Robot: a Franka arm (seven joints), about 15 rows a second.
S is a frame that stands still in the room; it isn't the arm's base.
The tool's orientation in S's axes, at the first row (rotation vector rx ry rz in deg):
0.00, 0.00, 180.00
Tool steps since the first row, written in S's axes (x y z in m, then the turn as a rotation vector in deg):
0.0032, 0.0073, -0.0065, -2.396, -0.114, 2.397
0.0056, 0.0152, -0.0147, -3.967, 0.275, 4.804
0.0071, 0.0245, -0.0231, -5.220, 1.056, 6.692
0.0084, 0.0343, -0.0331, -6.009, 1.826, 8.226
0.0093, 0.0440, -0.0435, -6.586, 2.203, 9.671
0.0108, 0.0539, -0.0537, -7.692, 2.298, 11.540
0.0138, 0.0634, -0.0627, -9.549, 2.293, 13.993
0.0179, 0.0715, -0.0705, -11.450, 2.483, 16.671
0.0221, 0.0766, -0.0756, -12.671, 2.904, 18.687
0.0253, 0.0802, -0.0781, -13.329, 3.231, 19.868
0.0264, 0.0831, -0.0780, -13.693, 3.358, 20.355
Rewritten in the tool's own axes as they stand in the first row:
-0.0032, -0.0073, -0.0065, 2.396, 0.114, 2.397
-0.0056, -0.0152, -0.0147, 3.967, -0.275, 4.804
-0.0071, -0.0245, -0.0231, 5.220, -1.056, 6.692
-0.0084, -0.0343, -0.0331, 6.009, -1.826, 8.226
-0.0093, -0.0440, -0.0435, 6.586, -2.203, 9.671
-0.0108, -0.0539, -0.0537, 7.692, -2.298, 11.540
-0.0138, -0.0634, -0.0627, 9.549, -2.293, 13.993
-0.0179, -0.0715, -0.0705, 11.450, -2.483, 16.671
-0.0221, -0.0766, -0.0756, 12.671, -2.904, 18.687
-0.0253, -0.0802, -0.0781, 13.329, -3.231, 19.868
-0.0264, -0.0831, -0.0780, 13.693, -3.358, 20.355

